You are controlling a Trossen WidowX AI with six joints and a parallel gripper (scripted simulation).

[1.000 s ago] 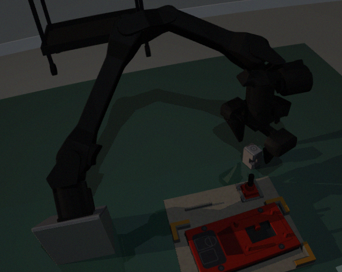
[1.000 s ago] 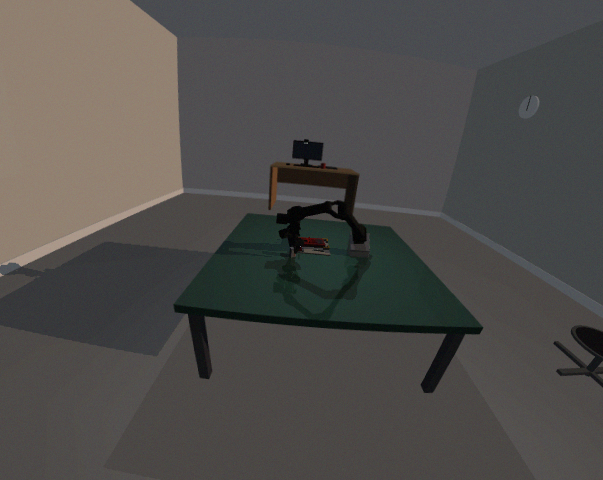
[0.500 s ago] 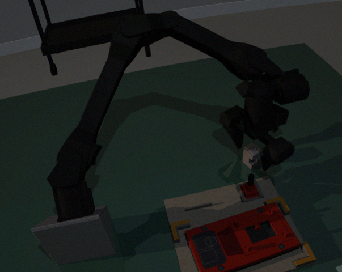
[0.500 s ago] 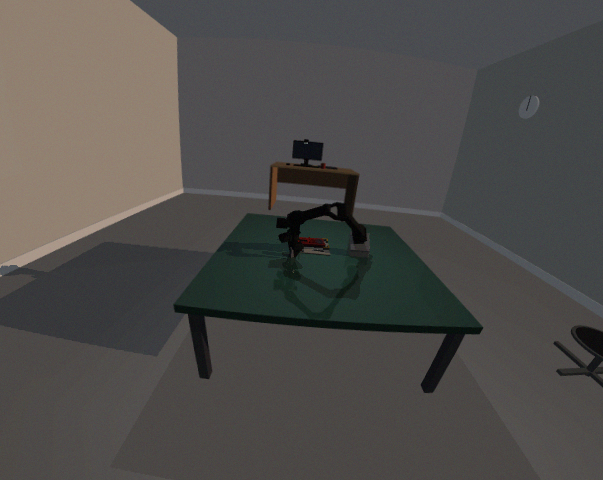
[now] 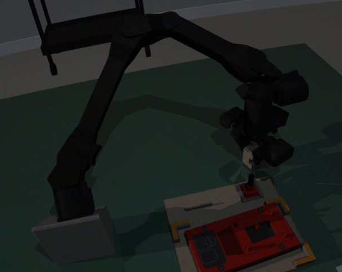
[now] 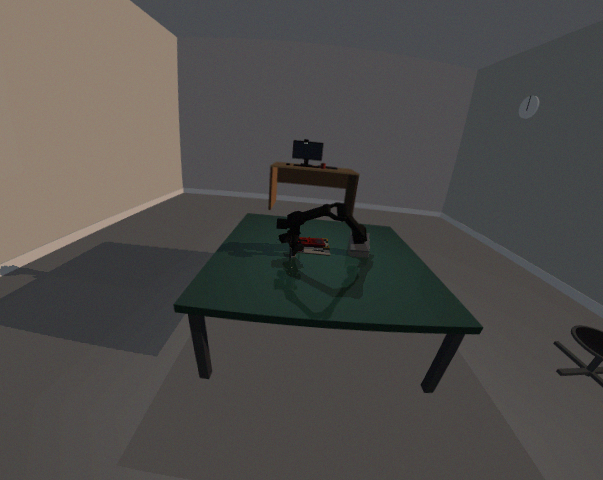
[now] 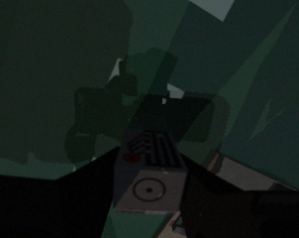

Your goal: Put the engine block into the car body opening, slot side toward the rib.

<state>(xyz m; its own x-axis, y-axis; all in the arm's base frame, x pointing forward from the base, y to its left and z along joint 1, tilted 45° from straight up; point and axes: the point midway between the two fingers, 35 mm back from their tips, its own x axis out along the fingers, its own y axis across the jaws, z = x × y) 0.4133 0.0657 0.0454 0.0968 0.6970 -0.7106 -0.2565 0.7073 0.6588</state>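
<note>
Now: gripper tip 8 cm to the left of the grey holder, 5 cm past it and 2 cm below it. Round my gripper tip: engine block: 1 cm to the right, 1 cm above.
</note>
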